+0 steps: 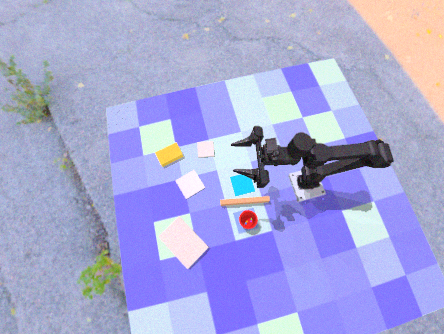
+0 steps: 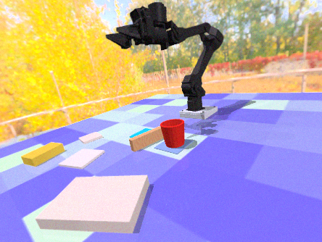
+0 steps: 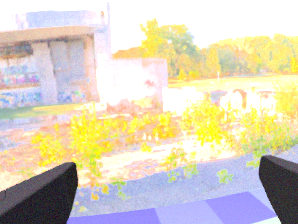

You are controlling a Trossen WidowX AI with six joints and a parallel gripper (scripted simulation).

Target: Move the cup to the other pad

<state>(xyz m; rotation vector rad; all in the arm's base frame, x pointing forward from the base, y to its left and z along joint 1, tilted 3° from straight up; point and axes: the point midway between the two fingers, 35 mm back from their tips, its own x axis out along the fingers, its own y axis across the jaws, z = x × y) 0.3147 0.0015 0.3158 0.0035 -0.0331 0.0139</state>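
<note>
My gripper tip is now 370 mm above the pale blue pad, 150 mm to the right of it and 60 mm past it. From my gripper tip the other things lie so: yellow block (350 mm below, 280 mm ahead, 170 mm to the right); then cyan pad (370 mm below, 60 mm behind, 10 mm to the right); then wooden bar (350 mm below, 70 mm to the left, 60 mm behind).
</note>
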